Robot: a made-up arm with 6 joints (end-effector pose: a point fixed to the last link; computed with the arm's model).
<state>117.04 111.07 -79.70 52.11 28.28 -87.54</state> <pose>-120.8 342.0 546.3 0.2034 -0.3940 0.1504 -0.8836</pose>
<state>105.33 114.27 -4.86 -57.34 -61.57 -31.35</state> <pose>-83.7 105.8 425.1 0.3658 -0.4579 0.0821 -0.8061</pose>
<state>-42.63 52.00 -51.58 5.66 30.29 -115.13</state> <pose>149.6 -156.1 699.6 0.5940 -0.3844 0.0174 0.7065</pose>
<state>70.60 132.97 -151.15 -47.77 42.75 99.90</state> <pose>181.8 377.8 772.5 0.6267 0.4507 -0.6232 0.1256</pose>
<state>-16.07 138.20 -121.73 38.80 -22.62 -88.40</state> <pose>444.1 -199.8 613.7 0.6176 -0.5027 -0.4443 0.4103</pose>
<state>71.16 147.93 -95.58 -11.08 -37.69 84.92</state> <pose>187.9 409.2 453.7 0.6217 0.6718 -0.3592 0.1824</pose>
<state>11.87 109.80 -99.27 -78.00 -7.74 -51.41</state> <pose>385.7 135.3 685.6 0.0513 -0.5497 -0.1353 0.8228</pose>
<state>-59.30 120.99 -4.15 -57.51 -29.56 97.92</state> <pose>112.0 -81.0 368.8 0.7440 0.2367 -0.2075 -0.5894</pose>
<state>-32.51 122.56 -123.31 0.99 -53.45 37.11</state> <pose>307.3 -241.6 775.5 0.1630 -0.2013 -0.9647 0.0473</pose>
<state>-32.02 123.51 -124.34 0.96 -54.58 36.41</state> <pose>310.3 -239.6 774.0 0.1545 -0.2042 -0.9652 0.0538</pose>
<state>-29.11 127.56 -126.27 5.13 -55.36 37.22</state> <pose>331.5 -238.1 753.3 0.1506 -0.1653 -0.9745 0.0182</pose>
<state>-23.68 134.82 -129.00 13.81 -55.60 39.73</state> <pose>370.9 -231.1 708.3 0.1559 -0.0852 -0.9820 -0.0645</pose>
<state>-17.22 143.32 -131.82 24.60 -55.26 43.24</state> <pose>413.7 -212.3 647.0 0.1709 0.0066 -0.9703 -0.1709</pose>
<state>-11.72 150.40 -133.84 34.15 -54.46 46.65</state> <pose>443.7 -187.4 589.2 0.1893 0.0779 -0.9420 -0.2660</pose>
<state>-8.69 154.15 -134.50 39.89 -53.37 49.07</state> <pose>456.9 -170.8 554.1 0.2033 0.1166 -0.9163 -0.3248</pose>
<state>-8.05 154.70 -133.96 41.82 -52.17 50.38</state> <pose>459.7 -167.4 543.8 0.2109 0.1314 -0.9038 -0.3486</pose>
